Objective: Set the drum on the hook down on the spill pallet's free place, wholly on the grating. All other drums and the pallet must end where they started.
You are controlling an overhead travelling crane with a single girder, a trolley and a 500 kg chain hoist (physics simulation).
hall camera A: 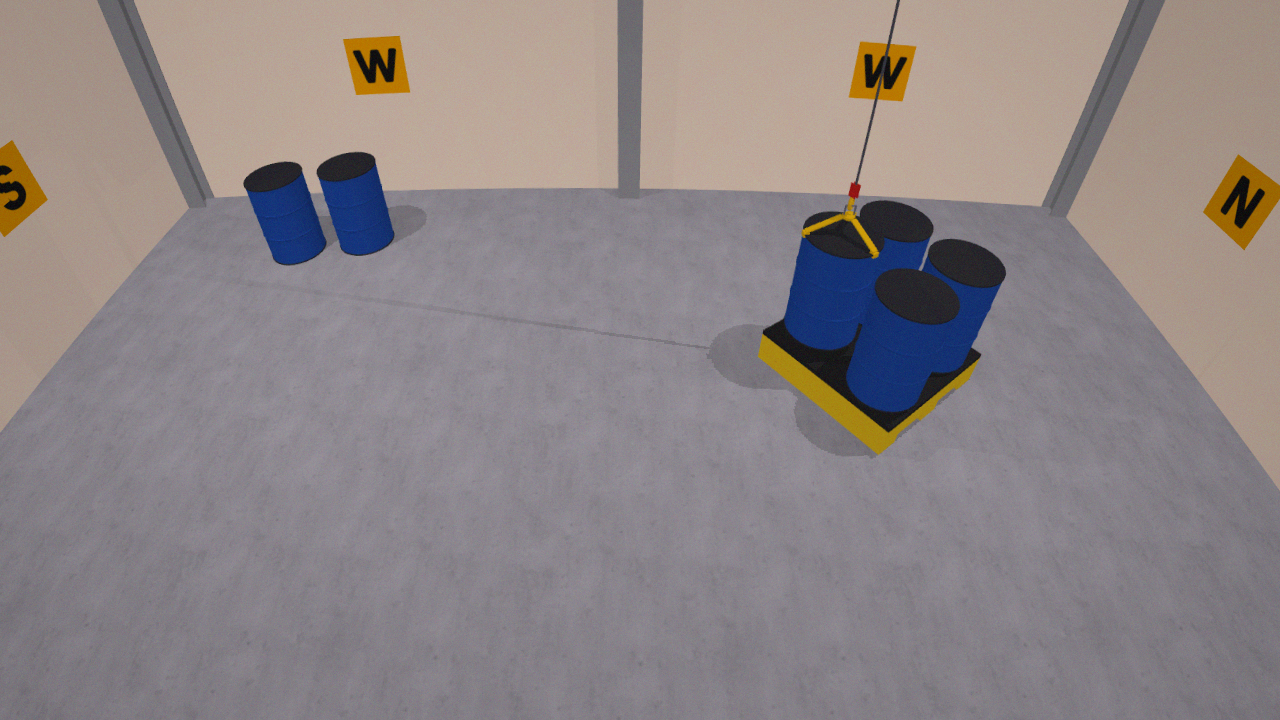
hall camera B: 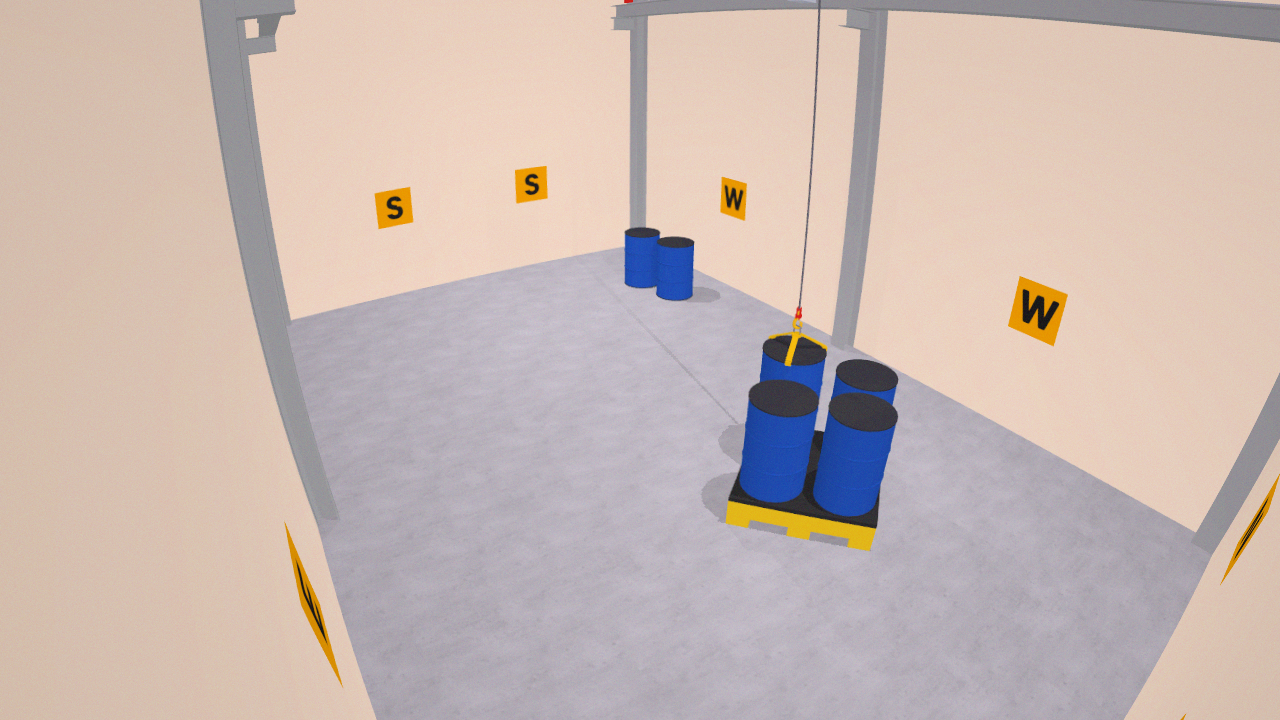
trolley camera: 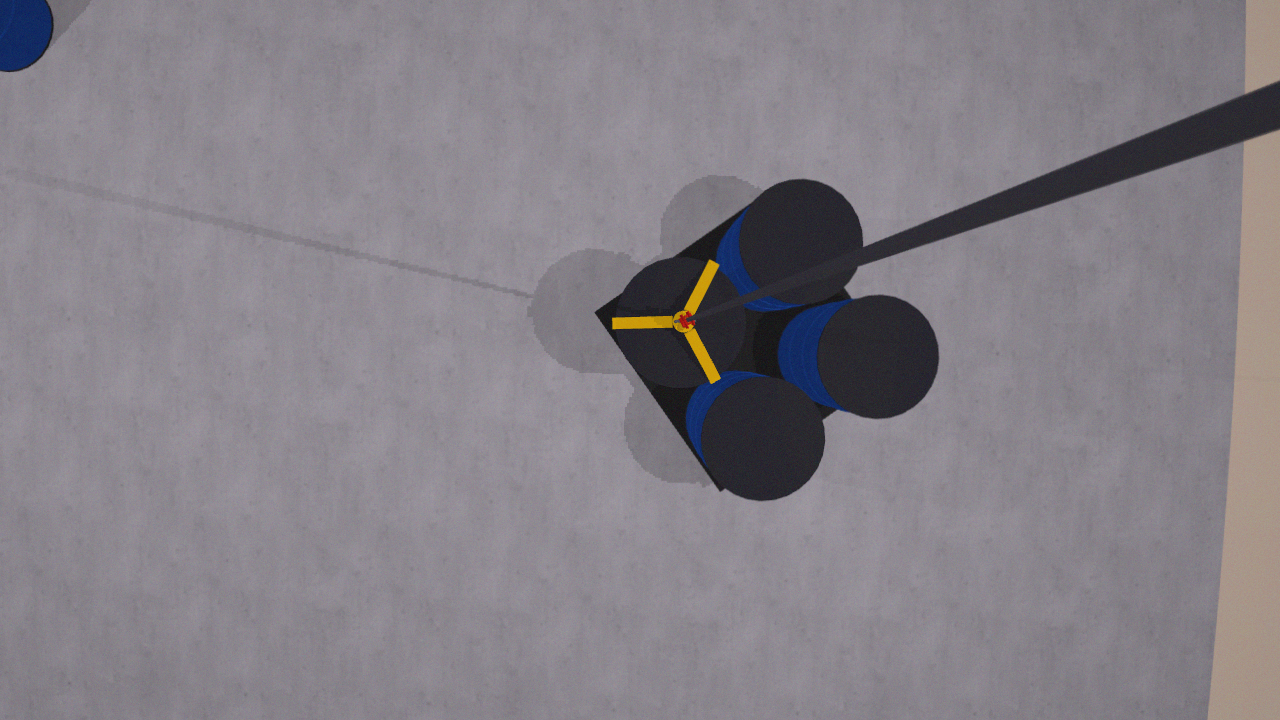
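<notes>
The blue drum (hall camera A: 827, 300) (hall camera B: 814, 380) (trolley camera: 657, 353) on the hook is upright over the left corner place of the spill pallet (hall camera A: 819, 391) (hall camera B: 798, 530) (trolley camera: 673, 401) in hall camera A. My gripper (hall camera A: 848, 216) (hall camera B: 795, 336) (trolley camera: 683, 321), a yellow three-armed drum grab, is shut on its rim. The drum's lid stands slightly higher than its neighbours, so it appears to hang a little above the grating. Its base is partly hidden. The other places hold a front drum (hall camera A: 895, 358) (hall camera B: 778, 447) (trolley camera: 762, 438), a right drum (hall camera A: 980, 304) (hall camera B: 854, 456) (trolley camera: 877, 356) and a rear drum (hall camera A: 895, 219) (hall camera B: 866, 376) (trolley camera: 796, 232).
Two blue drums, one (hall camera A: 286, 219) (hall camera B: 640, 259) and the other (hall camera A: 358, 210) (hall camera B: 674, 273), stand together on the floor near the south-west corner. The hoist chain (hall camera A: 877, 107) (hall camera B: 810, 161) runs up from the hook. A grey column (hall camera A: 629, 98) (hall camera B: 859, 179) stands at the west wall.
</notes>
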